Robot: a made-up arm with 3 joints. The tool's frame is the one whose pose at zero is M. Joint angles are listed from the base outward.
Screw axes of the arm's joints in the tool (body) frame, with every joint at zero. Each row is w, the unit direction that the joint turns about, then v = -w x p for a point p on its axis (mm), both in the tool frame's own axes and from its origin. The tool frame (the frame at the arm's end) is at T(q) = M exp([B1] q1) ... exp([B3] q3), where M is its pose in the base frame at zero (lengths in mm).
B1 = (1, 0, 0, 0, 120, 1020)
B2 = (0, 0, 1, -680, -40, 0)
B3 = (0, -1, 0, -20, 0, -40)
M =
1 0 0 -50
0 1 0 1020
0 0 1 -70
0 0 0 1
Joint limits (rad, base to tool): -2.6..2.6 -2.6..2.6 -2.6..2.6
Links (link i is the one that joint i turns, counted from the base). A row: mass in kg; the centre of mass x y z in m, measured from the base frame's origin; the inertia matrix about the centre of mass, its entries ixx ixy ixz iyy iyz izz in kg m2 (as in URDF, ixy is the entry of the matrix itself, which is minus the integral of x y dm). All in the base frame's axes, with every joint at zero. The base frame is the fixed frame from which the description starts. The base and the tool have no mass.
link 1: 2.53; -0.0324 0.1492 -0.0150; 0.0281 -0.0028 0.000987 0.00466 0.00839 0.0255
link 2: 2.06; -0.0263 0.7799 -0.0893; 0.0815 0 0 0.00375 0.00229 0.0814
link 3: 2.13; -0.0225 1.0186 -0.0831; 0.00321 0 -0.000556 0.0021 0 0.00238
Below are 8 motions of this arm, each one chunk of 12 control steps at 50 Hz.
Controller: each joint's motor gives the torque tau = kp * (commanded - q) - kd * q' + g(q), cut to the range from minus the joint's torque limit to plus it. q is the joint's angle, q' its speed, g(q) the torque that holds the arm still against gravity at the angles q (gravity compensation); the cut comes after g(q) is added. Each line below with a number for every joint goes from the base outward.
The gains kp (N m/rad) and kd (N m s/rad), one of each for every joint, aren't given. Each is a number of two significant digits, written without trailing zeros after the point. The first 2 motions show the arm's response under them.
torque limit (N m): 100 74 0.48
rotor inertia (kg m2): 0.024 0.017 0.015
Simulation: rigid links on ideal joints. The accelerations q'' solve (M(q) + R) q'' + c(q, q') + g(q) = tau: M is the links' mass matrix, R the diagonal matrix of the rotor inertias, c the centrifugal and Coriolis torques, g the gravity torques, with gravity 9.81 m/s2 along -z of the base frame. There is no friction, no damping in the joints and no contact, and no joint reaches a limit. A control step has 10 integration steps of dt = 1/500 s. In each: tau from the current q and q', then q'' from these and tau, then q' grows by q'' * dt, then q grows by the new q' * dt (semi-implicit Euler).
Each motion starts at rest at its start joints. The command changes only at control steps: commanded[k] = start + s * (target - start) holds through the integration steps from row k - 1 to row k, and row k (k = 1, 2, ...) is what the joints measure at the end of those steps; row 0 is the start. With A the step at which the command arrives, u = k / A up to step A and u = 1 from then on. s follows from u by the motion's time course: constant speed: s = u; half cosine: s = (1 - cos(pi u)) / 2; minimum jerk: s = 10 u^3 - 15 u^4 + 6 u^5; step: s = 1 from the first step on.
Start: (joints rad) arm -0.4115 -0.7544 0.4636
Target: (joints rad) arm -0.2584 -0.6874 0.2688
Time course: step
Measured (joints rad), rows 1 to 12:
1: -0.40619 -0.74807 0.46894
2: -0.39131 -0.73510 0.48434
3: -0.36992 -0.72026 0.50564
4: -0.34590 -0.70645 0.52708
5: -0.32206 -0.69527 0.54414
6: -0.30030 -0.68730 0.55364
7: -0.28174 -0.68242 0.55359
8: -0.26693 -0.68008 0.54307
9: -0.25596 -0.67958 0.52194
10: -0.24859 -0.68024 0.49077
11: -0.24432 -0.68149 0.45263
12: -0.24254 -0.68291 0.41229
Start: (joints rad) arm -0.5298 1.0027 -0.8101
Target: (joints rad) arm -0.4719 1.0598 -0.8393
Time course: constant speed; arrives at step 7
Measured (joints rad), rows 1 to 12:
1: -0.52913 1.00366 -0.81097
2: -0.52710 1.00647 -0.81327
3: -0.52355 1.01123 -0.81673
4: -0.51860 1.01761 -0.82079
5: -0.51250 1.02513 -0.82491
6: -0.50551 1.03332 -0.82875
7: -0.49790 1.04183 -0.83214
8: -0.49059 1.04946 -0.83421
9: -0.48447 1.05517 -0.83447
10: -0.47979 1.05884 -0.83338
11: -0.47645 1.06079 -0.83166
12: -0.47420 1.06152 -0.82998
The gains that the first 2 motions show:
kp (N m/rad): 710 850 2.7
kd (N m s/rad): 52 44 0.29
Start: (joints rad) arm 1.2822 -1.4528 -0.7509
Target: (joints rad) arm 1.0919 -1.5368 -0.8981
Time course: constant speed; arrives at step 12
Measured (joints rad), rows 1 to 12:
1: 1.28041 -1.45323 -0.75107
2: 1.27560 -1.45484 -0.75139
3: 1.26789 -1.45805 -0.75205
4: 1.25774 -1.46282 -0.75350
5: 1.24569 -1.46888 -0.75622
6: 1.23225 -1.47587 -0.76063
7: 1.21785 -1.48341 -0.76694
8: 1.20282 -1.49120 -0.77514
9: 1.18740 -1.49902 -0.78508
10: 1.17177 -1.50674 -0.79650
11: 1.15602 -1.51430 -0.80906
12: 1.14023 -1.52168 -0.82243

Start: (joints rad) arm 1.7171 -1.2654 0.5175
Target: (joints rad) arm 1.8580 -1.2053 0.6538
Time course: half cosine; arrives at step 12
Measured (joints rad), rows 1 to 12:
1: 1.71731 -1.26533 0.51777
2: 1.71831 -1.26494 0.51905
3: 1.72088 -1.26387 0.52219
4: 1.72567 -1.26173 0.52778
5: 1.73305 -1.25824 0.53605
6: 1.74308 -1.25328 0.54680
7: 1.75548 -1.24697 0.55952
8: 1.76970 -1.23960 0.57340
9: 1.78498 -1.23164 0.58749
10: 1.80044 -1.22366 0.60075
11: 1.81511 -1.21626 0.61215
12: 1.82808 -1.21003 0.62080

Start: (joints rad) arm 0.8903 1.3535 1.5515
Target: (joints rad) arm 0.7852 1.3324 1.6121
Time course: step
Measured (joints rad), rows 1 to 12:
1: 0.87794 1.34895 1.54842
2: 0.85747 1.34218 1.54738
3: 0.83822 1.33688 1.55167
4: 0.82270 1.33376 1.56025
5: 0.81101 1.33240 1.57104
6: 0.80253 1.33217 1.58216
7: 0.79656 1.33247 1.59232
8: 0.79243 1.33291 1.60086
9: 0.78966 1.33326 1.60753
10: 0.78784 1.33345 1.61242
11: 0.78668 1.33347 1.61577
12: 0.78597 1.33336 1.61786

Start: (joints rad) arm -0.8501 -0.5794 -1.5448
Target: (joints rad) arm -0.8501 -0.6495 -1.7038
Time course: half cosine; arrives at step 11
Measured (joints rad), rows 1 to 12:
1: -0.85009 -0.57955 -1.54476
2: -0.85006 -0.58028 -1.54468
3: -0.84998 -0.58218 -1.54472
4: -0.84986 -0.58569 -1.54535
5: -0.84969 -0.59105 -1.54727
6: -0.84951 -0.59816 -1.55125
7: -0.84935 -0.60668 -1.55796
8: -0.84924 -0.61601 -1.56785
9: -0.84920 -0.62543 -1.58100
10: -0.84927 -0.63414 -1.59707
11: -0.84945 -0.64140 -1.61533
12: -0.84972 -0.64672 -1.63466

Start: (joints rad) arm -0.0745 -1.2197 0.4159
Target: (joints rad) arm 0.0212 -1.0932 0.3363
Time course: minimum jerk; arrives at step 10
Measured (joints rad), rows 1 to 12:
1: -0.07445 -1.21960 0.41592
2: -0.07403 -1.21878 0.41608
3: -0.07257 -1.21601 0.41651
4: -0.06926 -1.20983 0.41723
5: -0.06342 -1.19920 0.41801
6: -0.05487 -1.18400 0.41833
7: -0.04396 -1.16524 0.41752
8: -0.03154 -1.14489 0.41488
9: -0.01877 -1.12545 0.40987
10: -0.00682 -1.10915 0.40230
11: 0.00350 -1.09721 0.39244
12: 0.01174 -1.08968 0.38094

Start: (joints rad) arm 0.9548 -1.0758 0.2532
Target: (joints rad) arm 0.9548 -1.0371 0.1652
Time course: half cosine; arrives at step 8
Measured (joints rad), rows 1 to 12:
1: 0.95478 -1.07564 0.25303
2: 0.95469 -1.07488 0.25223
3: 0.95450 -1.07297 0.25020
4: 0.95425 -1.06957 0.24650
5: 0.95398 -1.06467 0.24097
6: 0.95379 -1.05866 0.23381
7: 0.95375 -1.05222 0.22549
8: 0.95390 -1.04624 0.21677
9: 0.95423 -1.04143 0.20834
10: 0.95465 -1.03809 0.20056
11: 0.95507 -1.03611 0.19353
12: 0.95540 -1.03519 0.18725

